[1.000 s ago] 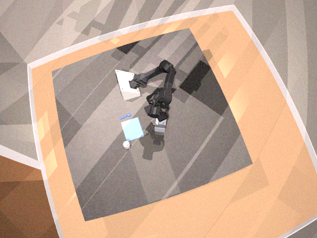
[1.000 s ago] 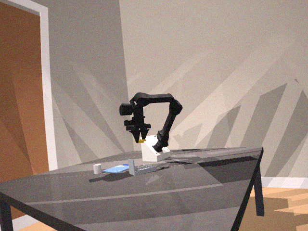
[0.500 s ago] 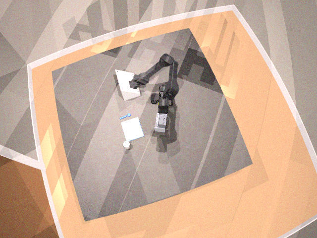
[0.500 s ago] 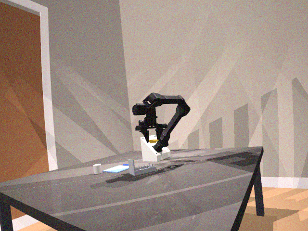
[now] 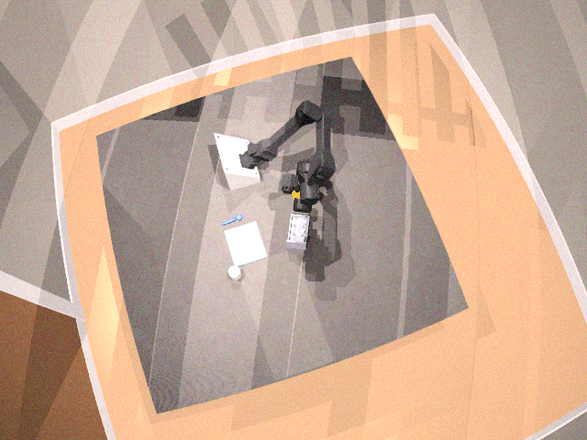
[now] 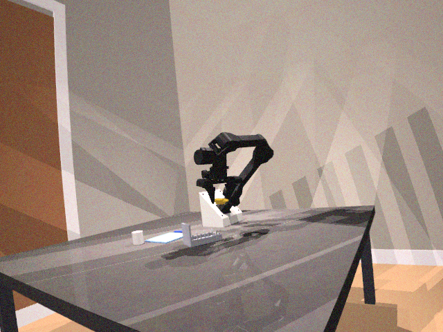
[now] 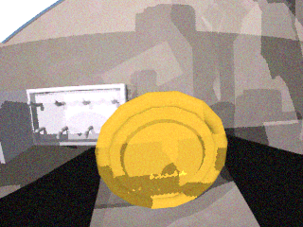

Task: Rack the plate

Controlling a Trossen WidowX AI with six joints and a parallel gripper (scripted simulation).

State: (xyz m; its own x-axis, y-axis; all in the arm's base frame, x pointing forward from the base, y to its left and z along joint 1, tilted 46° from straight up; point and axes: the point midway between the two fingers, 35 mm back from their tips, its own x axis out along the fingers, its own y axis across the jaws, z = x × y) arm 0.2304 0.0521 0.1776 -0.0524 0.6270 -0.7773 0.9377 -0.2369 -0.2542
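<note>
Right now my gripper tip is 90 mm short of the dish rack, 40 mm to the left of it and 110 mm above it. Round my gripper tip: yellow plate 10 mm above; then blue spoon 30 mm behind, 260 mm to the right, 130 mm below; then mat 80 mm ahead, 250 mm to the right, 130 mm below.
</note>
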